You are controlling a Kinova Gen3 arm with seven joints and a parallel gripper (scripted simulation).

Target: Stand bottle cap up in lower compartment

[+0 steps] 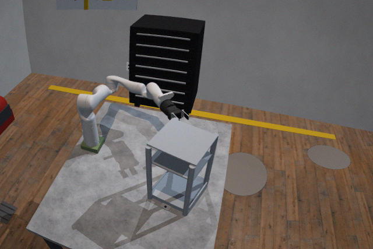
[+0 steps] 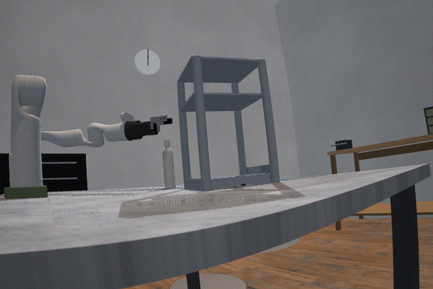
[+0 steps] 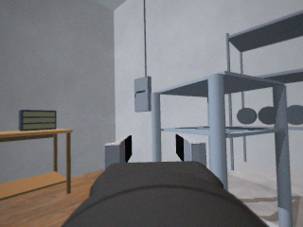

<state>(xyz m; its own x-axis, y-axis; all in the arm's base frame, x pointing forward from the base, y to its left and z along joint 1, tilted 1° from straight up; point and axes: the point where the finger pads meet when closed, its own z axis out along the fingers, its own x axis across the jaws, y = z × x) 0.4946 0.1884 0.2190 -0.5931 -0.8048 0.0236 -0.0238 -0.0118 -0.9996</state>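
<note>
The bottle is 14 cm below my hand. Also, from my hand: grey shelving unit (27 cm to the right, 11 cm ahead, 8 cm below).
</note>
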